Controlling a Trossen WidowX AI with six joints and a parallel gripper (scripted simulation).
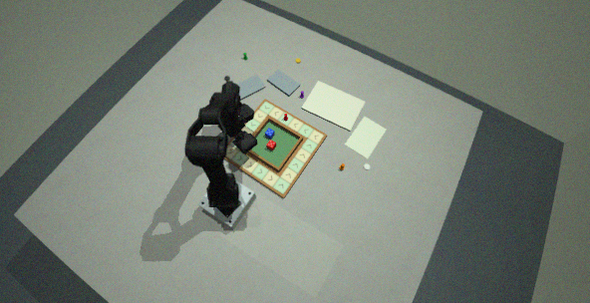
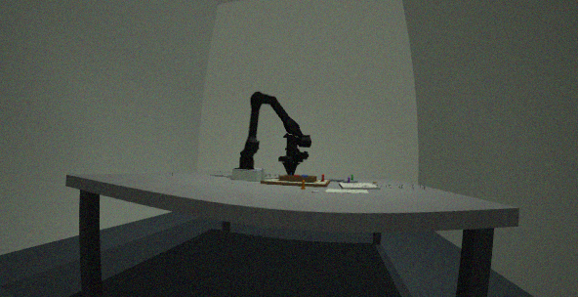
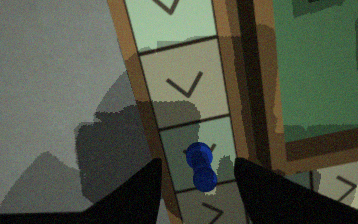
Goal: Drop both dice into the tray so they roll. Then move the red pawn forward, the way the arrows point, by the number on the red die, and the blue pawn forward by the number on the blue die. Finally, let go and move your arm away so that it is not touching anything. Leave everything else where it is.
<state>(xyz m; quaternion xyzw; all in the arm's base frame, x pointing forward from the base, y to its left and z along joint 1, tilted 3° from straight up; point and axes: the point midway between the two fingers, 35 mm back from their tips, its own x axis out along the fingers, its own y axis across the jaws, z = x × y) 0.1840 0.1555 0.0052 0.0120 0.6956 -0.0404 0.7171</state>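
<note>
The green tray is 100 mm to the right of my gripper tip, 80 mm ahead of it and 20 mm below it. The rest, counted from my gripper tip: red pawn (190 mm ahead, 70 mm to the right); then blue pawn (right at my gripper tip); then purple pawn (310 mm ahead, 40 mm to the right, 10 mm below).
</note>
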